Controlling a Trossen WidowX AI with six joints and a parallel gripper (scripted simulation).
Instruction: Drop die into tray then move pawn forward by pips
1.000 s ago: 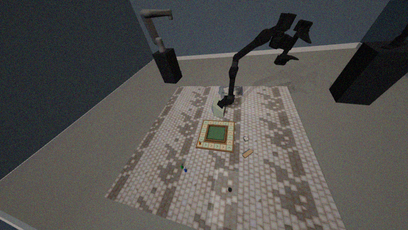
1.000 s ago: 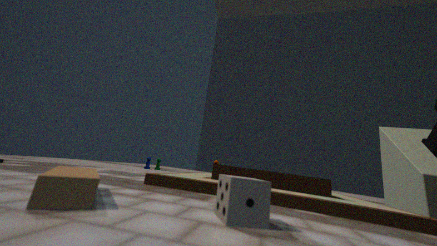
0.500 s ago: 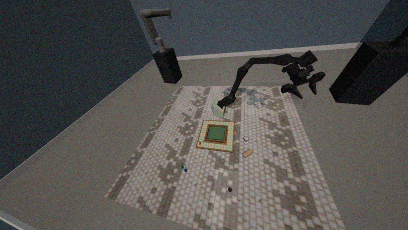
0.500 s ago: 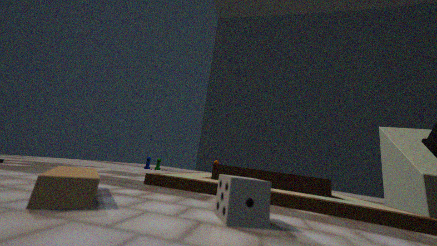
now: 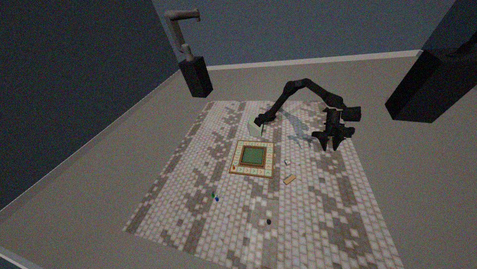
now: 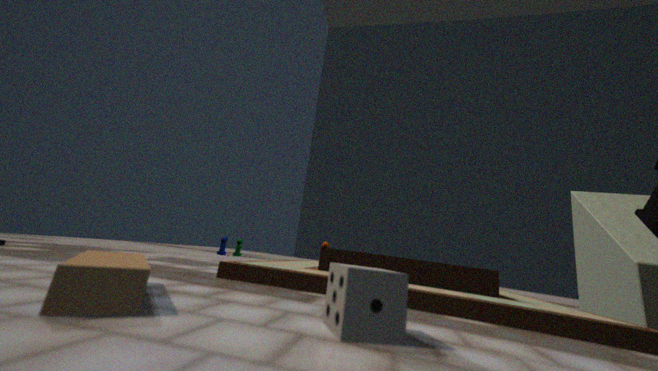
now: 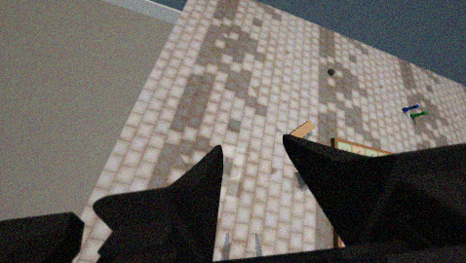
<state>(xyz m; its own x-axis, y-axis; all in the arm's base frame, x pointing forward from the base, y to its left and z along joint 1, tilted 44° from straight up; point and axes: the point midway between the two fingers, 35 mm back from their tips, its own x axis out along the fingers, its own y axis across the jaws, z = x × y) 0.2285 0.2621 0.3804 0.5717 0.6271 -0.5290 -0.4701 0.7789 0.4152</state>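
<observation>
My gripper tip is now 20 mm short of the white die, 190 mm to the left of it and 170 mm above it. The rest, counted from my gripper tip: dark disc: 380 mm ahead, 240 mm to the right, 180 mm below; then small wooden block: 130 mm ahead, 160 mm to the right, 170 mm below; then green dice tray: 30 mm ahead, 420 mm to the right, 170 mm below.
</observation>
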